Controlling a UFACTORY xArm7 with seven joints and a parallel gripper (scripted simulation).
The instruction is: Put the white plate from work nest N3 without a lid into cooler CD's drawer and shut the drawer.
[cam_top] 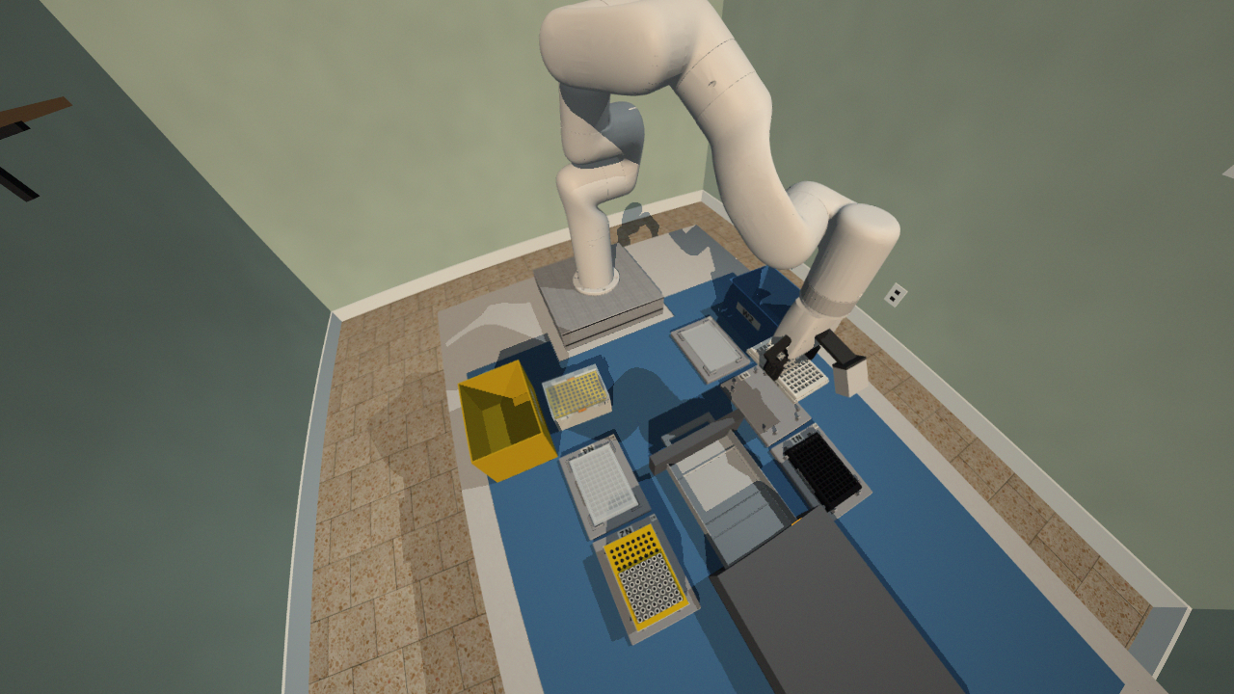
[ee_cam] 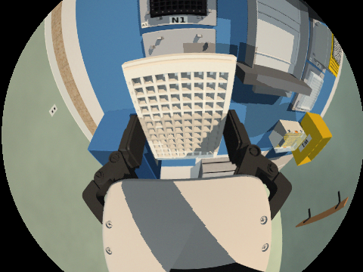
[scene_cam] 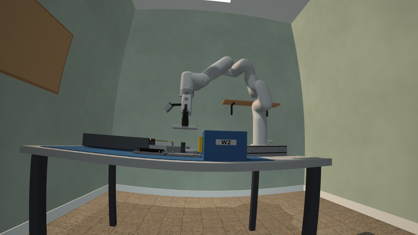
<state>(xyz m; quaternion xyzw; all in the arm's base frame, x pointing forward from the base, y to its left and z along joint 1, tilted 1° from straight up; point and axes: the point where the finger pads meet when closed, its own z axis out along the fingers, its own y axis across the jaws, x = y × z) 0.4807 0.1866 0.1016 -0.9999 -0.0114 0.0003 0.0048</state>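
Right now the cooler drawer is 19 cm to the right of my hand, 14 cm ahead of it and 13 cm below it. Also, from my hand: black plate: 17 cm ahead, 14 cm below; then grey nest N3: 15 cm below; then blue bin W2: 18 cm behind, 14 cm to the left, 12 cm below.
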